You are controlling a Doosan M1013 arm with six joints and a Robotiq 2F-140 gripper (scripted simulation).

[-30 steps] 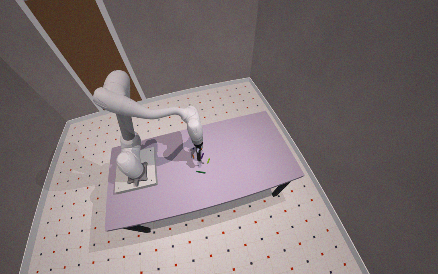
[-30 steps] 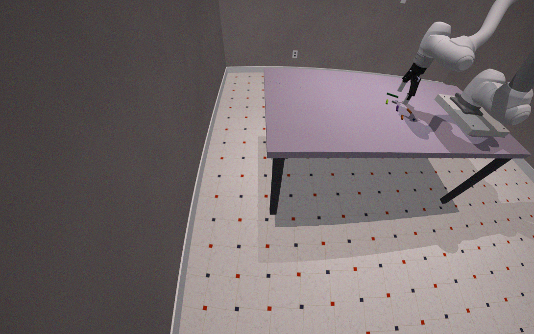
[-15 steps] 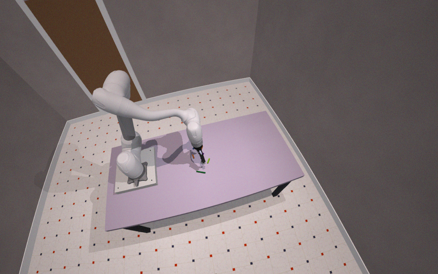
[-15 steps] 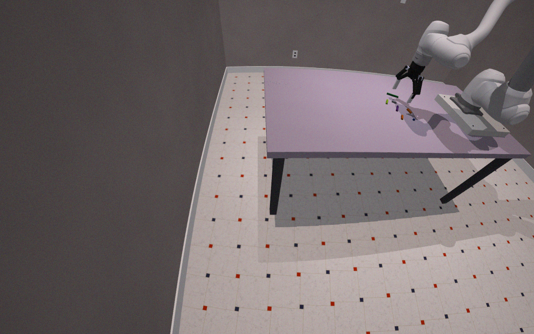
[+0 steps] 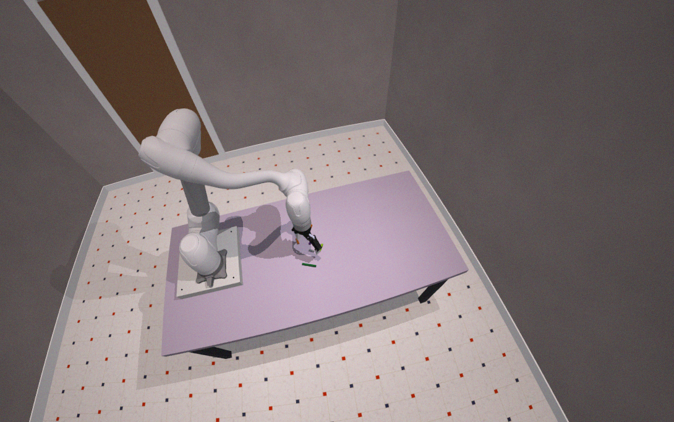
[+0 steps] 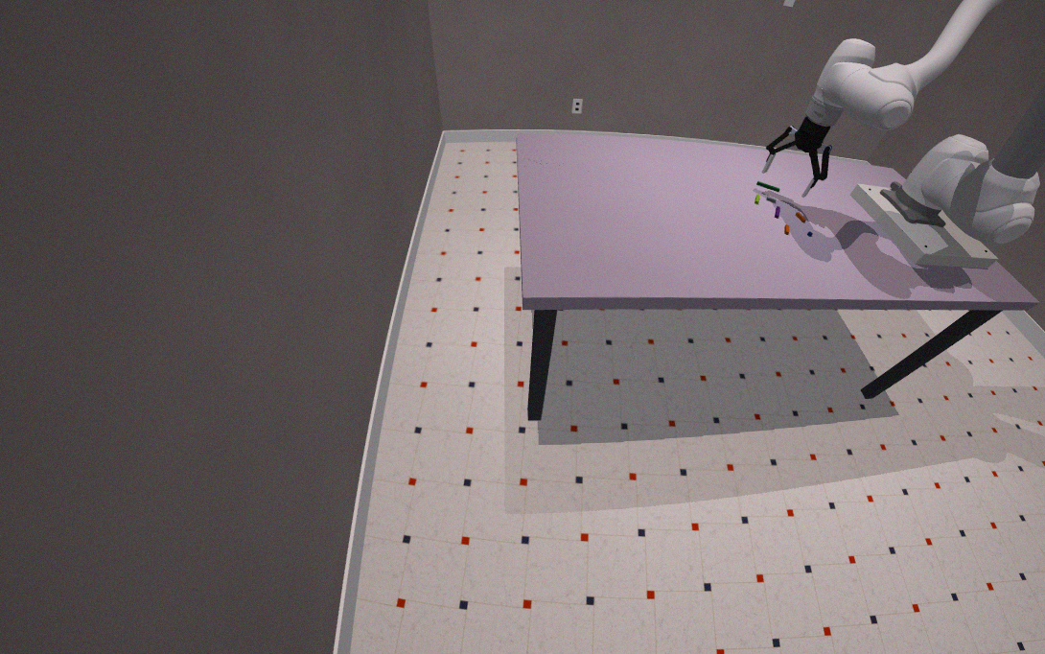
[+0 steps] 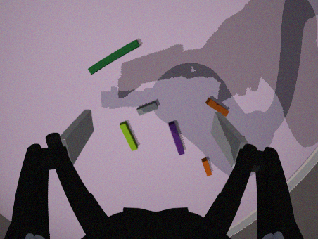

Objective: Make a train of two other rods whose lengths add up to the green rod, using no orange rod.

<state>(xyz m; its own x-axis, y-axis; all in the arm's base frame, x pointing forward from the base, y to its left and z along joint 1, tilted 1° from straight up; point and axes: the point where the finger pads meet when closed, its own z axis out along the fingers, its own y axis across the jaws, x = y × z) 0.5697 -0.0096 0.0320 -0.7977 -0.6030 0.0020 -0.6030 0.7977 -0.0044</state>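
Right now my hand is 8 cm above the grey rod and 1 cm short of it. The rest, counted from my hand: lime rod: 8 cm below, 7 cm ahead; purple rod: 8 cm below, 7 cm to the left, 2 cm ahead; green rod: 9 cm to the right, 8 cm below, 2 cm behind.
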